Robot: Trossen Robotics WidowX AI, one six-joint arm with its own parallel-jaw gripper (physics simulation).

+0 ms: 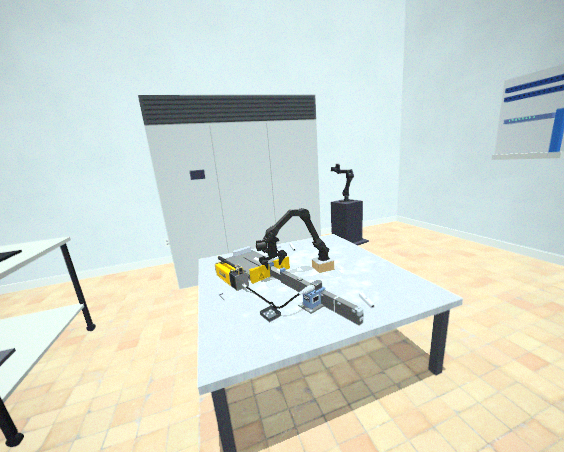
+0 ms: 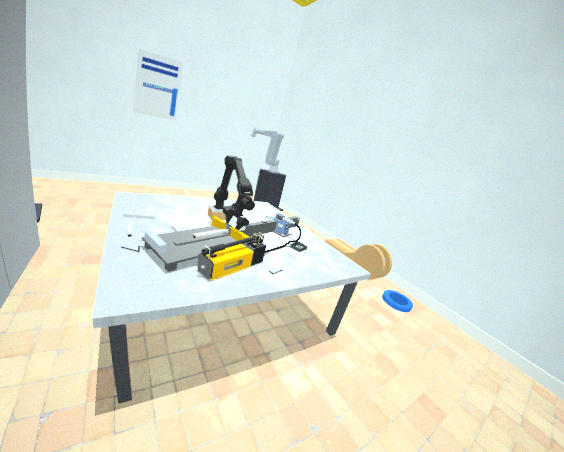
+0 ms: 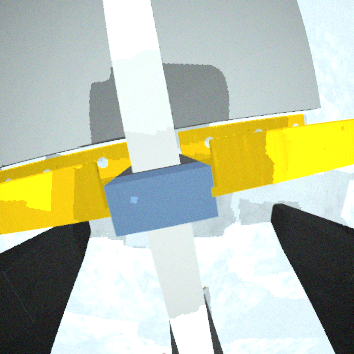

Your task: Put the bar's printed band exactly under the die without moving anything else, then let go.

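Where they show: gripper, between the fingertips: point(image 1: 273, 267); arm's base, origin of its link: point(image 1: 323, 258) point(image 2: 219, 207).
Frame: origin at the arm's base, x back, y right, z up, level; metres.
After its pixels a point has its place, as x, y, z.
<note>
The long pale bar point(image 2: 211, 234) {-0.375, 0.251, -0.007} point(image 3: 145, 90) {-0.351, 0.171, 0.002} lies along the grey bed and passes through a blue guide block point(image 3: 162, 200) {-0.346, 0.132, 0.025} between two yellow plates. Beyond the block it runs on toward the dark rail point(image 1: 345, 306) {-0.275, -0.492, -0.003}. A blue press unit point(image 1: 312, 298) {-0.356, -0.342, -0.005} point(image 2: 281, 226) {-0.351, -0.282, -0.013} with a grey head stands across that rail; its die is too small to make out. A thin pale line crosses the rail beside the press; I cannot tell whether it is the printed band. My gripper point(image 1: 274, 263) {-0.338, 0.114, -0.004} point(image 2: 235, 226) {-0.338, 0.114, -0.004} point(image 3: 180, 219) {-0.338, 0.114, -0.004} is open and empty, fingers on either side of the bar near the guide block.
Yellow plates point(image 1: 260, 274) {-0.438, 0.116, -0.025} point(image 3: 240, 170) {-0.321, 0.140, 0.025} flank the guide block. A yellow housing point(image 1: 226, 274) {-0.635, 0.211, 0.000} point(image 2: 232, 262) {-0.647, 0.293, -0.009} stands beside the grey bed. A black cable joins the press and a small dark box point(image 1: 270, 313) {-0.553, -0.242, -0.067} point(image 2: 299, 246) {-0.547, -0.275, -0.065}. A loose white strip point(image 1: 366, 300) {-0.104, -0.466, -0.051} lies beside the rail.
</note>
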